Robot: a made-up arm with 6 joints.
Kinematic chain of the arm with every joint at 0, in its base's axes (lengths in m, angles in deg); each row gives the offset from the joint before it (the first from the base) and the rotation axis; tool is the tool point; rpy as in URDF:
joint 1: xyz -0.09 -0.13 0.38 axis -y
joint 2: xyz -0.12 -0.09 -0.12 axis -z
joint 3: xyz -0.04 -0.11 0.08 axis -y
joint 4: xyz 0 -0.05 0 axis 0.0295 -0.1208 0.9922
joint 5: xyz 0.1 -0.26 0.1 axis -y
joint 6: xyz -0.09 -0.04 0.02 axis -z
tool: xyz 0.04 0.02 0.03 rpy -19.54 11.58 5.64
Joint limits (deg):
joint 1: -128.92..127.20
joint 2: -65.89..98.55
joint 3: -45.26..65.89
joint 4: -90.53..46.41
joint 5: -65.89..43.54
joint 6: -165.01..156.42
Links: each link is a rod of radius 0.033 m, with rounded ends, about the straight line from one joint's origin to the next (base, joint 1, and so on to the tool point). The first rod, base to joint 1, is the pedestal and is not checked.
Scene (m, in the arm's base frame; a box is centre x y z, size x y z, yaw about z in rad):
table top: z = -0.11
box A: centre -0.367 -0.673 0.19 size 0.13 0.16 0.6 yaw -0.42
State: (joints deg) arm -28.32 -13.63 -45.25 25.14 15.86 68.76
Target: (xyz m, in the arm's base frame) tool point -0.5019 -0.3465 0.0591
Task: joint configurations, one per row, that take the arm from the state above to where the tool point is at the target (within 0.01 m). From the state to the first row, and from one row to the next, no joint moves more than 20 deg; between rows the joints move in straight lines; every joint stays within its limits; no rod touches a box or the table.
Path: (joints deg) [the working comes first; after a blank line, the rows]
Joints at the target: 25.85 98.55 -45.26 40.59 43.54 17.09
Straight joint move there: touches box A.

1: -43.09 5.07 -35.43 27.30 20.47 76.96
2: -57.85 23.76 -25.62 29.46 25.09 85.16
3: -72.62 42.46 -15.80 31.62 29.70 93.36
4: -87.38 61.16 -5.99 33.78 34.31 101.56
5: -102.15 79.85 3.83 35.94 38.93 109.75
6: -116.91 98.55 13.65 38.10 43.54 117.95
7: -99.07 98.55 6.28 38.41 43.54 105.35
8: -81.22 98.55 -1.08 38.73 43.54 92.74
9: -63.38 98.55 -8.44 39.04 43.54 80.13
10: -45.53 98.55 -15.81 39.35 43.54 67.52
11: -27.68 98.55 -23.17 39.66 43.54 54.91
12: -9.84 98.55 -30.53 39.97 43.54 42.30
13: 8.01 98.55 -37.90 40.28 43.54 29.70
14: 25.85 98.55 -45.26 40.59 43.54 17.09

